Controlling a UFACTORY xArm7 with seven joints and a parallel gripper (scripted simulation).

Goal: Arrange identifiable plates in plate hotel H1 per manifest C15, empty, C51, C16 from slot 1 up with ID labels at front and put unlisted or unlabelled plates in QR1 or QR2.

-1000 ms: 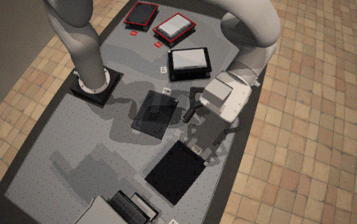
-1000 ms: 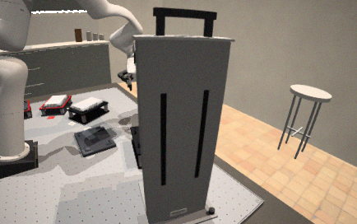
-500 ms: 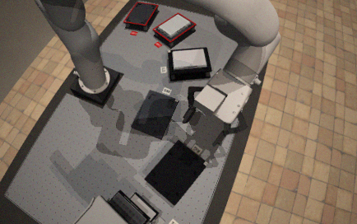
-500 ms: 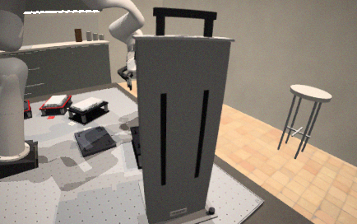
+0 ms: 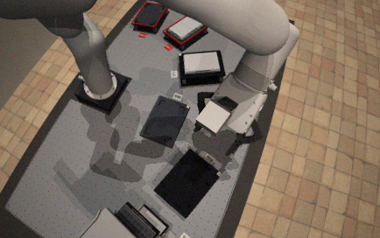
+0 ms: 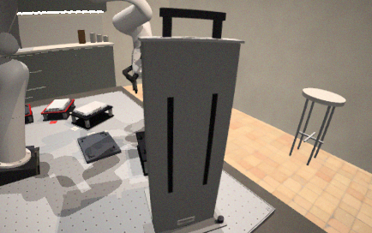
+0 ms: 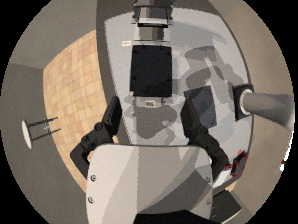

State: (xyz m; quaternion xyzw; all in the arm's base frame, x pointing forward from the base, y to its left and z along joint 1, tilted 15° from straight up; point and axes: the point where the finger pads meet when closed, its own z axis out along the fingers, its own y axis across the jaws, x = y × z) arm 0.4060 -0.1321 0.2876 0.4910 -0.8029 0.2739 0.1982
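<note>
Now: hand 320 mm to the right of the white plate, 150 mm above it and 120 mm past it. Also, from my hand: H1 deck label 260 mm to the right, 210 mm below; tall grey tower 340 mm to the right, 140 mm behind, 10 mm below.
</note>
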